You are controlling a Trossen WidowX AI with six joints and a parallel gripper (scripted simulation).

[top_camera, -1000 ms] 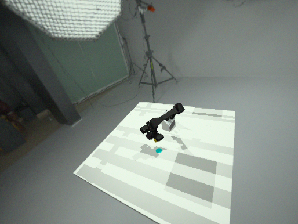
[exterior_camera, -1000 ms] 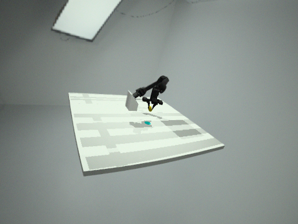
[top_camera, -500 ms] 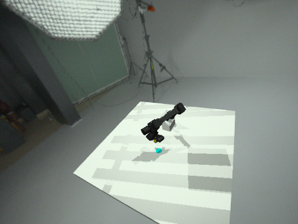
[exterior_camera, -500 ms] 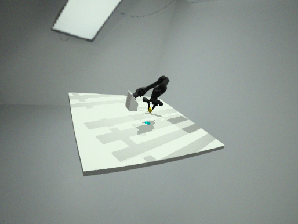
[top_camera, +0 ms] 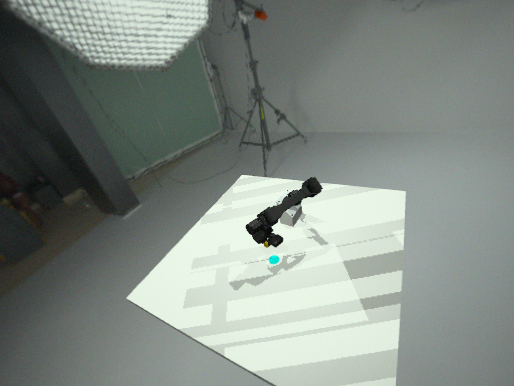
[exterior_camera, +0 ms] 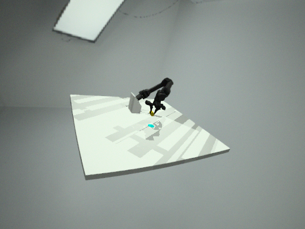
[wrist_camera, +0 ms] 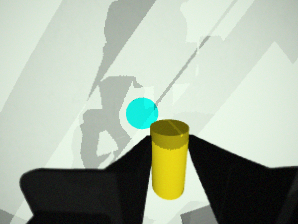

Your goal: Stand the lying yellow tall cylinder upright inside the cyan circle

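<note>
Now: gripper tip 12 cm above the cyan circle and 2 cm to the right of it. The rest, counted from my gripper tip: yellow cylinder: 2 cm behind.
</note>
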